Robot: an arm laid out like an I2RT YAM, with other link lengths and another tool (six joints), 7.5 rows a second.
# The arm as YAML. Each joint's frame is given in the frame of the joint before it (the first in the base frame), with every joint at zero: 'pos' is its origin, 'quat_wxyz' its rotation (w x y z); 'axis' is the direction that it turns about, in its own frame. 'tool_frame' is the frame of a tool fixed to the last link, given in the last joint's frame.
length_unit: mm
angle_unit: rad
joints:
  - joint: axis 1
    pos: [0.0, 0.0, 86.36]
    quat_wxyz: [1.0, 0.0, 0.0, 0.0]
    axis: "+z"
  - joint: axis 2
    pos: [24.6, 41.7, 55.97]
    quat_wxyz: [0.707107, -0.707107, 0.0, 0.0]
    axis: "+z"
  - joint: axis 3
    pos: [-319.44, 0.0, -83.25]
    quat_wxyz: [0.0, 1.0, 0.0, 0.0]
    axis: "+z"
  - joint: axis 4
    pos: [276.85, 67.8, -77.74]
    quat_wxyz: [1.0, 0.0, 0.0, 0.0]
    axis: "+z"
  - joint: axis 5
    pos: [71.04, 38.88, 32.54]
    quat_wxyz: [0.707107, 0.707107, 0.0, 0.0]
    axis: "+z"
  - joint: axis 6
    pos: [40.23, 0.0, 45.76]
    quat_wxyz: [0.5, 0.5, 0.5, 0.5]
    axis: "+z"
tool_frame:
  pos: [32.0, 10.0, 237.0]
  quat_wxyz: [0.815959, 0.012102, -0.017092, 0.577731]
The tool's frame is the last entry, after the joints.
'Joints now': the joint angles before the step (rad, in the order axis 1, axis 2, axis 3, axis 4, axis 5, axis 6). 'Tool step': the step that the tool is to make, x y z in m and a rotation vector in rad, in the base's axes. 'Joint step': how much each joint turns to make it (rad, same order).
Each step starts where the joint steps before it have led.
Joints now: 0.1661, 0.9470, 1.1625, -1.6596, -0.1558, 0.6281
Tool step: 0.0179, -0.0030, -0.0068, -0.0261, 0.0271, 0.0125
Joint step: -0.0004, 0.0745, 0.0000, 0.0412, 0.0197, -0.0153
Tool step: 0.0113, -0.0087, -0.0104, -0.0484, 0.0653, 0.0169
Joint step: 0.0003, 0.0949, 0.0001, 0.0202, 0.0360, -0.0188
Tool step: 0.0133, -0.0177, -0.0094, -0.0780, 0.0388, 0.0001
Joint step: -0.0004, 0.0774, -0.0001, 0.0263, 0.0705, 0.0000
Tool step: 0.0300, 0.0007, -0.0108, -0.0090, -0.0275, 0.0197
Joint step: 0.0004, 0.0585, 0.0002, 0.0835, 0.0138, -0.0190
